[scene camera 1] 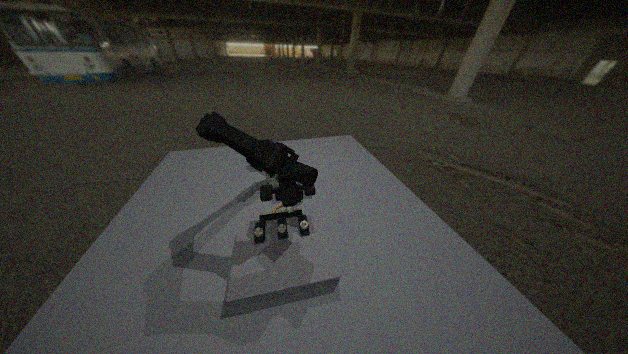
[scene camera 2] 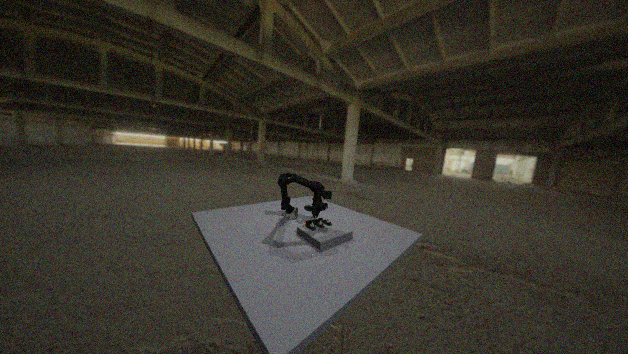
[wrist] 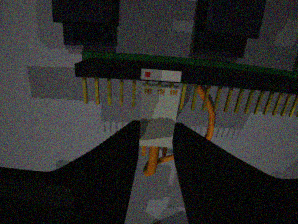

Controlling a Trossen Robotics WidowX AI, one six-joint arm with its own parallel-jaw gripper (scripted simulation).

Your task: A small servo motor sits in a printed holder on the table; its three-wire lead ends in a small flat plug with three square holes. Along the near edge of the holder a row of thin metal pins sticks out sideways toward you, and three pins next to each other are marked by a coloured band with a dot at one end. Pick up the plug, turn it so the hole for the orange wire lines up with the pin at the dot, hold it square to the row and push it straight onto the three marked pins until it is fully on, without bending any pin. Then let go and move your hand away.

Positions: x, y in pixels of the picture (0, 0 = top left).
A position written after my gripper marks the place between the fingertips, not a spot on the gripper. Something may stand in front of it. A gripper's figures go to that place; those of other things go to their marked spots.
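My gripper (scene camera 1: 289, 206), 64 cm from the lens. Printed holder (scene camera 1: 275, 268), 55 cm from the lens.
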